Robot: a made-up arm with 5 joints. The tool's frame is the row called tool.
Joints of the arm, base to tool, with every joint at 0 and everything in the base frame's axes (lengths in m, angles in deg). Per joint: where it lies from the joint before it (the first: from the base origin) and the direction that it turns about. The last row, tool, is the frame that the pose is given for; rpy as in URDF.
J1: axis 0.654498 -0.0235 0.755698 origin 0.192 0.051 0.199
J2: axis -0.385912 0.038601 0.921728 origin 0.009 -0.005 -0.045
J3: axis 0 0 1 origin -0.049 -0.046 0.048
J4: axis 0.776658 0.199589 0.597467 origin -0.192 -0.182 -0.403
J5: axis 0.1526 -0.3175 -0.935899 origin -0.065 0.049 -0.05
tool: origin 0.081 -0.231 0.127 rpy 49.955 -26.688 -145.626
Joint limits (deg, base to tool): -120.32..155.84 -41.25..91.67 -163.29..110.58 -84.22..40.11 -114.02..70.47
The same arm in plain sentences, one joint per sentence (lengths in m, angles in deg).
The arm has five revolute joints in a row. What follows holds with every joint at zero, and every direction is one of the base frame's. Joint 1 sits 0.192 m along +x and 0.051 m along +y and 0.199 m along +z from the base frame's origin and rotates about the direction (0.654498, -0.0235, 0.755698), from -120.32 to 155.84 deg. Joint 2 sits 0.009 m along +x and 0.005 m along -y and 0.045 m along -z from joint 1 and rotates about the direction (-0.385912, 0.038601, 0.921728), from -41.25 to 91.67 deg. Joint 3 sits 0.049 m along -x and 0.046 m along -y and 0.048 m along +z from joint 2 and rotates about +z, from -163.29 to 110.58 deg. Joint 4 sits 0.192 m along -x and 0.182 m along -y and 0.403 m along -z from joint 3 and rotates about the direction (0.776658, 0.199589, 0.597467), from -84.22 to 40.11 deg. Joint 5 sits 0.065 m along -x and 0.049 m along +y and 0.05 m along -z from joint 4 and rotates about the direction (0.1526, -0.3175, -0.935899), from -114.02 to 70.47 deg. The tool frame, which is the frame that the pose is given for, sits 0.081 m along +x and 0.231 m along -y and 0.127 m along +z from joint 5; its axes are the base frame's turned by roll 49.95, pitch -26.69 and yaw -145.63 deg (as in URDF: about the fixed x, then y, then z).
